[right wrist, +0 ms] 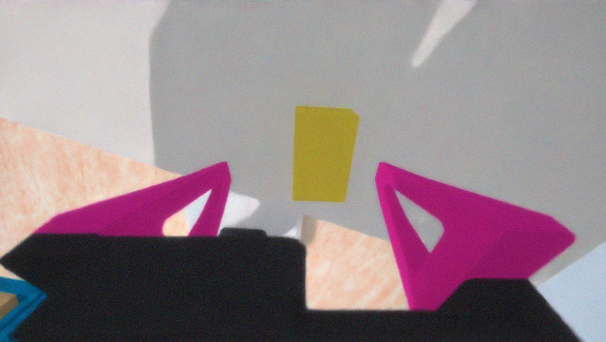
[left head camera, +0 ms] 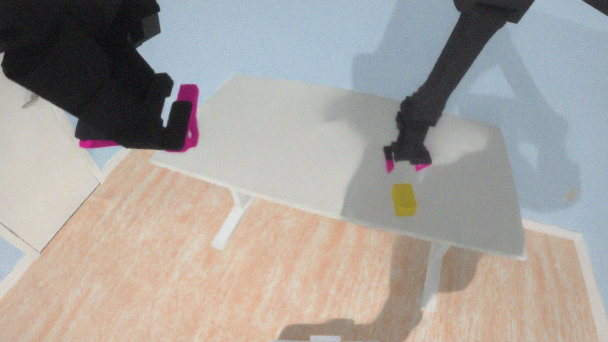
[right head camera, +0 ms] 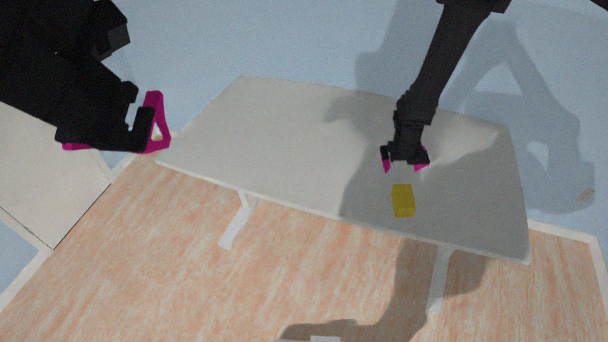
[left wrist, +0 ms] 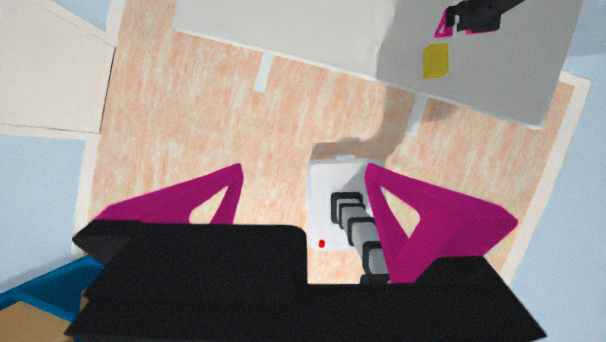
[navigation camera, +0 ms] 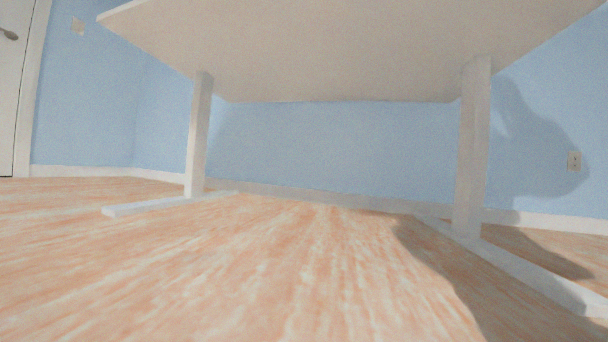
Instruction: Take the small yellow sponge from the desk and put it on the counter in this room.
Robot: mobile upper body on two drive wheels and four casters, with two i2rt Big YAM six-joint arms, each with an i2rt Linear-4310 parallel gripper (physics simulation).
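Places are measured from the left arm's base along level axes (x left, y back, z up), in centimetres.
Pixels of known places: left gripper, between the fingertips: (left head camera: 162,139) (right head camera: 140,141) (left wrist: 303,170); right gripper, between the fingertips: (right wrist: 303,170) (left head camera: 402,170) (right head camera: 400,170) (left wrist: 450,33).
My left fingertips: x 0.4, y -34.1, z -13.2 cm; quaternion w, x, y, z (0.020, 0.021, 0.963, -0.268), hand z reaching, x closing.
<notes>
Behind a point stands the place of what it marks.
The small yellow sponge (left head camera: 404,200) @(x -45.4, y -66.5, z -64.5 cm) (right head camera: 403,200) @(x -45.6, y -66.7, z -64.5 cm) (left wrist: 436,60) @(x -45.0, y -67.8, z -64.5 cm) (right wrist: 324,155) @(x -46.3, y -69.5, z -64.5 cm) lies on the white desk (left head camera: 280,125) @(x -1.5, y -109.8, z -69.0 cm) (right head camera: 280,125) @(x -0.4, y -110.0, z -69.0 cm) (left wrist: 300,30) @(x 2.9, y -83.5, z -69.0 cm) (right wrist: 500,125) @(x -67.5, y -73.2, z -69.0 cm), near its front edge at the right in the head views. My right gripper (left head camera: 406,167) @(x -43.8, y -71.7, z -56.3 cm) (right head camera: 403,167) @(x -43.8, y -71.7, z -56.3 cm) (right wrist: 303,170) @(x -43.8, y -71.7, z -56.3 cm) is open and empty above the desk, just behind the sponge in the head views. In the right wrist view the sponge shows between and beyond its fingertips. My left gripper (left wrist: 303,170) @(x 0.4, y -34.1, z -13.2 cm) is open and empty, high up at the left of the head views, away from the sponge. The counter does not show in these views.
The desk stands on two white legs (navigation camera: 199,135) @(x 28.6, y -119.3, z -105.9 cm) (navigation camera: 472,150) @(x -84.7, y -81.6, z -107.2 cm) with long feet. Blue walls stand behind it. A pale door (left head camera: 40,165) @(x 176.2, y -105.8, z -89.9 cm) (right head camera: 45,175) @(x 179.0, y -96.9, z -91.0 cm) (left wrist: 50,70) @(x 178.1, y -100.1, z -105.4 cm) is at the left. My white base (left wrist: 322,200) @(x -6.5, y -5.1, z -115.0 cm) shows in the left wrist view, with a blue object (left wrist: 60,285) @(x 214.1, y 66.6, z -114.2 cm) at lower left.
</notes>
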